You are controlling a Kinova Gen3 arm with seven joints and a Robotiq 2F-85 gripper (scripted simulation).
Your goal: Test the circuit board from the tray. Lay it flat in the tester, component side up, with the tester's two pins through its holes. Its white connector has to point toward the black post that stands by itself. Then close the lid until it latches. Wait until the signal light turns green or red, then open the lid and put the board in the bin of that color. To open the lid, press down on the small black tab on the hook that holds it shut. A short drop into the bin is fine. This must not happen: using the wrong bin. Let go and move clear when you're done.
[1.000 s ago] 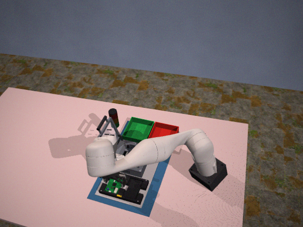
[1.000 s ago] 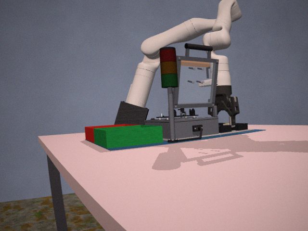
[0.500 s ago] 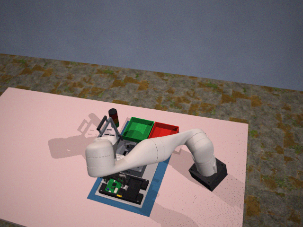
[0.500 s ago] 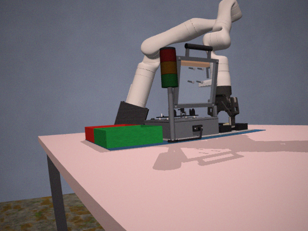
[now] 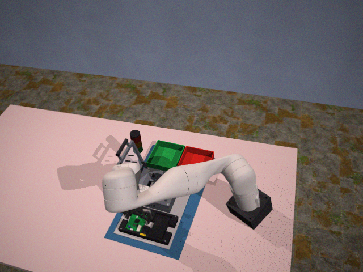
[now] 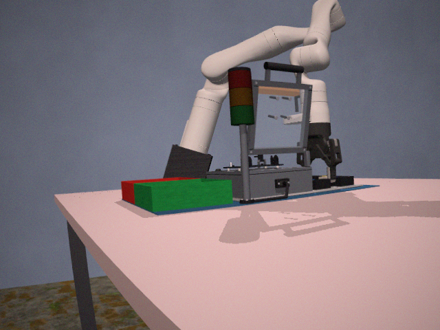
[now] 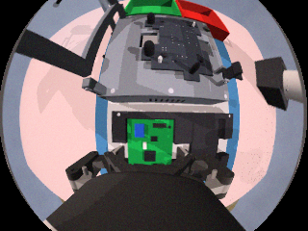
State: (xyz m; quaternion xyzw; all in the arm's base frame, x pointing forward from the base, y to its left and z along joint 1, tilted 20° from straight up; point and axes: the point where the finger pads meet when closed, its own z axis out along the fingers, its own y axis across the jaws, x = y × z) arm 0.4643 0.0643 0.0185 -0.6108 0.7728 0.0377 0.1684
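My hand is right at the green circuit board. From my hand the other things lie so: tester lid (50 mm ahead, 180 mm to the right, 160 mm above); green bin (70 mm behind, 360 mm to the right, 10 mm below); red bin (220 mm behind, 330 mm to the right, 10 mm below).
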